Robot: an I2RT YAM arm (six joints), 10 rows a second.
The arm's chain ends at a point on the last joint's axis. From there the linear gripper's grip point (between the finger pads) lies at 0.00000 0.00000 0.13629 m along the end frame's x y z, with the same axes.
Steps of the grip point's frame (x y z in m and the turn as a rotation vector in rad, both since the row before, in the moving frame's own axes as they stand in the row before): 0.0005, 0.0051, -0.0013, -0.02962, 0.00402, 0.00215; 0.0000, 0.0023, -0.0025, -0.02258, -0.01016, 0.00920; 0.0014, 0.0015, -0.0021, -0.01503, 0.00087, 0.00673; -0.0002, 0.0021, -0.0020, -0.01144, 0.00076, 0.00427; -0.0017, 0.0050, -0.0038, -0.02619, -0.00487, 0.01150; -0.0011, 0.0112, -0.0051, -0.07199, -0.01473, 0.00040; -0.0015, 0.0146, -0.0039, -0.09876, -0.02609, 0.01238; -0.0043, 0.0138, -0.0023, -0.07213, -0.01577, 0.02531; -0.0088, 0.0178, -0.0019, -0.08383, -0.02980, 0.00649; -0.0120, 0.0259, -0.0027, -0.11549, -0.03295, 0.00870; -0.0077, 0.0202, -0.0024, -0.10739, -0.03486, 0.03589; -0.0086, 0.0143, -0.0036, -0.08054, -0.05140, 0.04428
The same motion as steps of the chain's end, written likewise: 0.0000, 0.0011, -0.0012, -0.02962, 0.00402, 0.00215; 0.0014, -0.0008, -0.0025, -0.02258, -0.01016, 0.00920; 0.0013, -0.0005, -0.0021, -0.01503, 0.00087, 0.00673; -0.0003, 0.0005, -0.0020, -0.01144, 0.00076, 0.00427; -0.0010, 0.0014, -0.0038, -0.02619, -0.00487, 0.01150; 0.0009, 0.0014, -0.0047, -0.07199, -0.01473, 0.00040; 0.0021, 0.0012, -0.0032, -0.09876, -0.02609, 0.01238; -0.0020, 0.0040, -0.0019, -0.07213, -0.01577, 0.02531; -0.0047, 0.0064, -0.0014, -0.08383, -0.02980, 0.00649; -0.0075, 0.0102, -0.0017, -0.11549, -0.03295, 0.00870; -0.0027, 0.0057, -0.0015, -0.10739, -0.03486, 0.03589; -0.0014, 0.0035, -0.0030, -0.08054, -0.05140, 0.04428
